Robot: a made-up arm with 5 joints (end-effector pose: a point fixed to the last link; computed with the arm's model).
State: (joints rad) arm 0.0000 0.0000 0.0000 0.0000 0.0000
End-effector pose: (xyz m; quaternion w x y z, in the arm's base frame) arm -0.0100 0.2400 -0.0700 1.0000 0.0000 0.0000 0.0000
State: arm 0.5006 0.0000 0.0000 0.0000 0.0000
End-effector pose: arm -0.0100 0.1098 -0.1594 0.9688 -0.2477 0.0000 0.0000
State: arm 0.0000 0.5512 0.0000 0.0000 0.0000
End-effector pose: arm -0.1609 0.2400 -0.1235 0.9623 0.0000 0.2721 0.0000
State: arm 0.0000 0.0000 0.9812 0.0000 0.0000
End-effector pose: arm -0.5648 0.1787 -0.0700 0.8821 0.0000 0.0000 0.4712
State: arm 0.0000 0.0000 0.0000 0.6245 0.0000
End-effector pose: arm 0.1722 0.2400 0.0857 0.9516 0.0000 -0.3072 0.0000
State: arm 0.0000 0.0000 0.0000 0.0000 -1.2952
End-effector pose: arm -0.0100 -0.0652 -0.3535 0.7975 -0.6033 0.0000 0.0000
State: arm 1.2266 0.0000 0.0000 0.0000 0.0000
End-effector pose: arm -0.0100 -0.1167 -0.1568 0.8178 -0.5756 0.0000 0.0000
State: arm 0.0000 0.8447 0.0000 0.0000 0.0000
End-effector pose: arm -0.2466 0.2400 -0.1165 0.9121 0.0000 0.4099 0.0000
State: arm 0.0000 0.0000 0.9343 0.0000 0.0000
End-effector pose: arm -0.5415 0.1938 -0.0700 0.8929 0.0000 0.0000 0.4503
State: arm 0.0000 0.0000 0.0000 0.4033 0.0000
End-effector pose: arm 0.1193 0.2400 0.0178 0.9797 0.0000 -0.2003 0.0000
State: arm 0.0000 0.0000 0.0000 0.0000 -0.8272
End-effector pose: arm -0.0100 0.0860 -0.3009 0.9157 -0.4019 0.0000 0.0000
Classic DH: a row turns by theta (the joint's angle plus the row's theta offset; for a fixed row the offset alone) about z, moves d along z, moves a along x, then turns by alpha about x. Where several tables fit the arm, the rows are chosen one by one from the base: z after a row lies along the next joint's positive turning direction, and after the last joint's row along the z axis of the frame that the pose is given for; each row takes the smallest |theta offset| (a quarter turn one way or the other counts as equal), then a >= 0, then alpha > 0; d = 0 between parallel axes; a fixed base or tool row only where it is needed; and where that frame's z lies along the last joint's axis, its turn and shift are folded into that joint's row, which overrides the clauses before.
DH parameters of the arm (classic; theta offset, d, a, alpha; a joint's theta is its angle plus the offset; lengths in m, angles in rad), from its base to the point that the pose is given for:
base (fixed): -1.5708 0.14 0 1.5708
joint 1: 1.5708 0.18 0.03 -1.5708
joint 2: -1.5708 -0.31 0.05 -1.5708
joint 3: 0 0.12 -0.07 -1.5708
joint 4: 1.5708 -0.21 0.3 -1.5708
joint 5: 1.5708 0.15 0.34 -1.5708
tool (fixed): -1.5708 -0.06 0 0

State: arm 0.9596 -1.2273 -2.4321 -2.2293 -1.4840
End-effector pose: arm -0.3940 0.4384 0.5698 0.9745 0.0304 0.1230 0.1853
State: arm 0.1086 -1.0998 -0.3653 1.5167 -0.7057
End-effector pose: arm -0.0734 -0.0545 0.9169 0.2195 -0.1356 -0.8554 -0.4492
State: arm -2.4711 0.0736 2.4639 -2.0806 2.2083
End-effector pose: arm -0.2695 0.2615 -0.0945 0.4621 0.6663 0.2238 0.5408
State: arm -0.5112 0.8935 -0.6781 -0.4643 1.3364
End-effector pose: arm 0.0813 -0.0589 -0.1072 0.4989 0.5429 0.4122 -0.5352
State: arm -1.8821 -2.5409 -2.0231 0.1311 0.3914
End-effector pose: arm -0.4077 -0.0376 -0.6835 0.6662 -0.4449 0.1735 0.5728
